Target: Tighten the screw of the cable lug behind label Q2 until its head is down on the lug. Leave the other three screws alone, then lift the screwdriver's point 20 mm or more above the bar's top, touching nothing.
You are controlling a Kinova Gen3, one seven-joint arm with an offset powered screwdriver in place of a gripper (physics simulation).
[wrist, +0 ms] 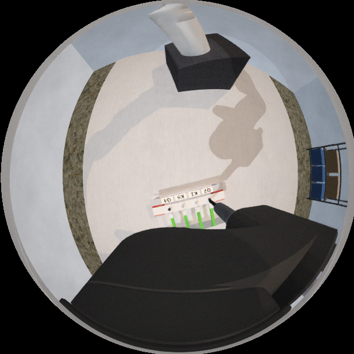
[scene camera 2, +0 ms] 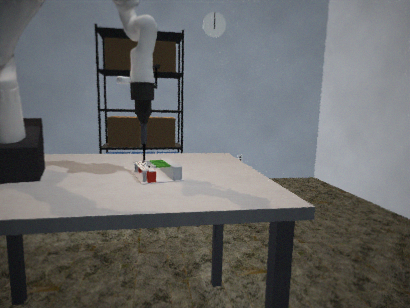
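Where they show: hand at its tool point: (scene camera 2: 144,160); arm's base at its link origin: (scene camera 2: 8,136).
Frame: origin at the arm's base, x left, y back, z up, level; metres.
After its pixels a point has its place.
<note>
The white terminal bar (scene camera 2: 145,174) {x -0.176, y -0.413, z -0.111 m} (wrist: 176,207) has a red end in the scene view and a row of labels in the wrist view. Label Q2 (wrist: 207,190) is at the row's right end there; label K1 (wrist: 194,193) is beside it, and label Q4 (wrist: 169,200) is at the left end. My screwdriver (scene camera 2: 144,159) {x -0.048, y -0.428, z -0.085 m} (wrist: 210,200) stands upright in the scene view, its point at the bar's top, at the screw place by label Q2. The point hides that screw's head; contact and head height cannot be told. The Q4 screw (wrist: 169,209) looks dark. My tool has no fingers.
Green wires (scene camera 2: 160,163) {x -0.107, y -0.475, z -0.090 m} (wrist: 212,216) run from the bar to a grey block (scene camera 2: 176,173) {x -0.176, y -0.516, z -0.113 m}. The black robot base (scene camera 2: 21,155) {x -0.066, y -0.046, z -0.054 m} (wrist: 207,70) stands on the table (scene camera 2: 225,200) {x -0.410, y -0.594, z -0.140 m} (wrist: 135,150). A shelf rack (scene camera 2: 183,100) stands behind the table.
</note>
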